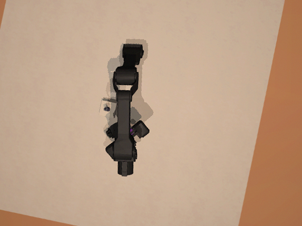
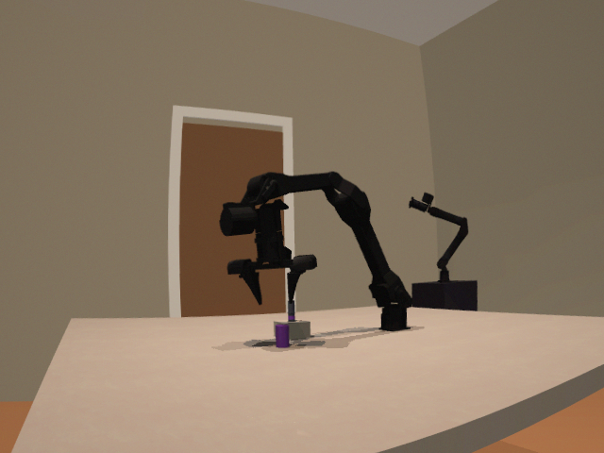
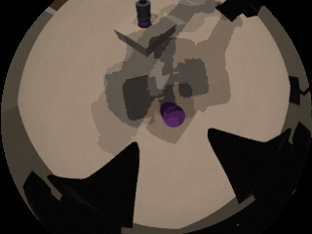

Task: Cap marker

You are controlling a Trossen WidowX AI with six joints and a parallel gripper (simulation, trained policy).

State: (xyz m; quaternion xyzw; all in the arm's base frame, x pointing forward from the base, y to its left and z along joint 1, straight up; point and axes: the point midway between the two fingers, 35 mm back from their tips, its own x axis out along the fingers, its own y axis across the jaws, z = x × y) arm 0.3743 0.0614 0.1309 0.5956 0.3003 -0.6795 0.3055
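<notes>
Right now my gripper tip is 7 cm above the purple cap and 1 cm past it. Round my gripper tip: holder block 12 cm to the right, 9 cm behind, 8 cm below; dark marker 12 cm to the right, 9 cm behind, 2 cm below.
</notes>
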